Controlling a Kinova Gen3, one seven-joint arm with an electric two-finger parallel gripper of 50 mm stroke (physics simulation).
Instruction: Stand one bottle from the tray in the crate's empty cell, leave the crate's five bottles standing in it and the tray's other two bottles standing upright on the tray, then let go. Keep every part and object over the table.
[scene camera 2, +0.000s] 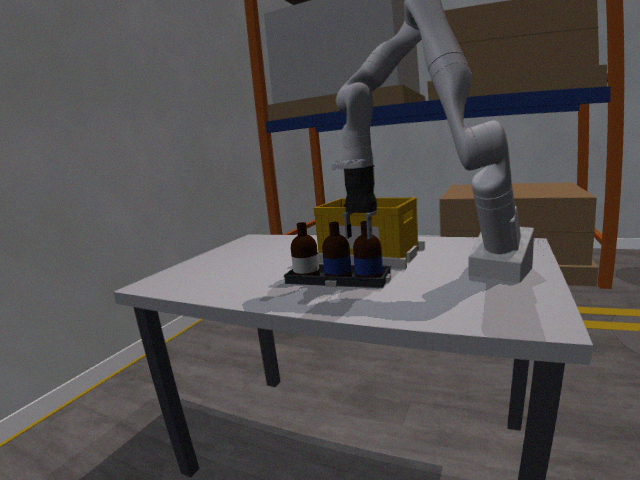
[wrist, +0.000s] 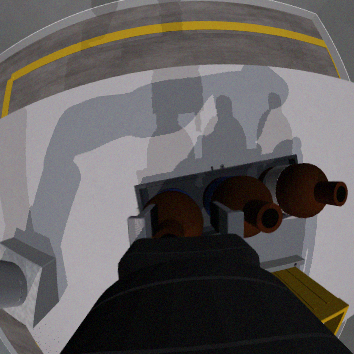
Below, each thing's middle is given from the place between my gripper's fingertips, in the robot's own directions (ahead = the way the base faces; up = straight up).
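Measured from the blue-label brown bottle (scene camera 2: 367, 252), my hand is 10 mm past it and 20 mm to the left of it, and I find the hand 40 mm above the bottle.
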